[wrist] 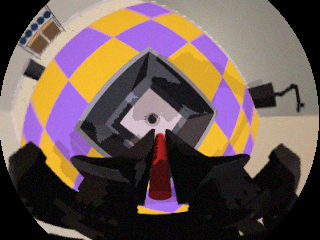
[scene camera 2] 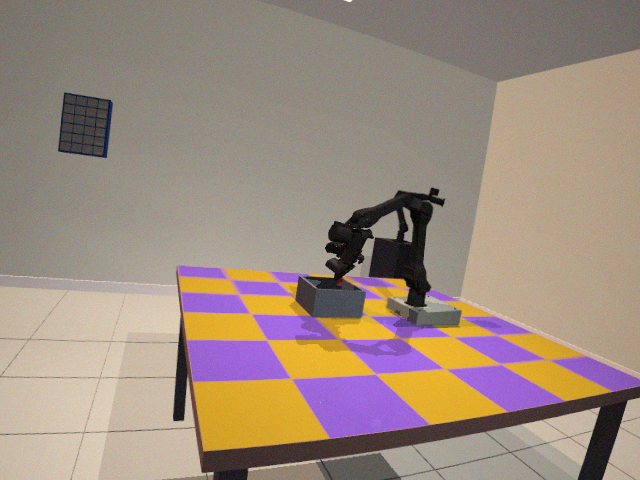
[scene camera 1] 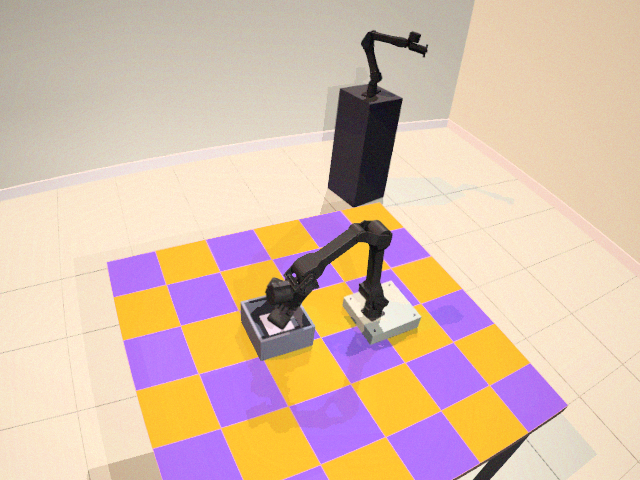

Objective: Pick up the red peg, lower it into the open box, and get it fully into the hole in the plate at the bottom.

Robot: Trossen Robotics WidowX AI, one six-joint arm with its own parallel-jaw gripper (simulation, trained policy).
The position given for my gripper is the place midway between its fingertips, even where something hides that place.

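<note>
Scene camera 1 shows me a grey box (scene camera 1: 302,336), but scene camera 1 misses the red peg, hidden by my gripper. In scene camera 2 I see my gripper (scene camera 2: 336,279) along with the grey box (scene camera 2: 321,297). The wrist view gives me the red peg (wrist: 159,188), and there I also find the grey box (wrist: 100,126) and my gripper (wrist: 160,132).
</note>
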